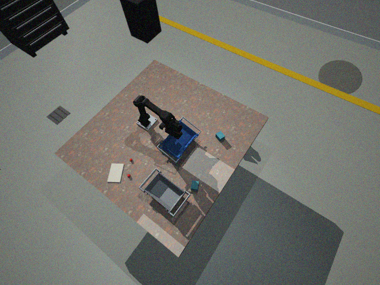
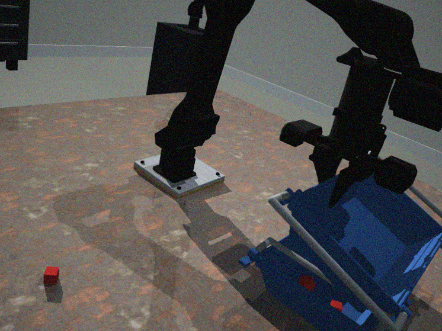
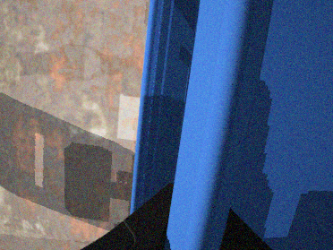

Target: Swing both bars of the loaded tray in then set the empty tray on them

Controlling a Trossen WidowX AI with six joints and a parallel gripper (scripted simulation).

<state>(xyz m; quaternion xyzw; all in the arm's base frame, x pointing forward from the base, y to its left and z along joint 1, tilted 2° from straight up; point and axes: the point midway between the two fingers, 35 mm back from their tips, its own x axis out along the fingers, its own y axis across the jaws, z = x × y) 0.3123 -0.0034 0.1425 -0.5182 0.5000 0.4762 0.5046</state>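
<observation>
Now: gripper tip 70 mm short of the blue tray and 10 mm below it. The rest, counted from my gripper tip: white slab (220 mm behind, 470 mm to the right, 120 mm below).
</observation>
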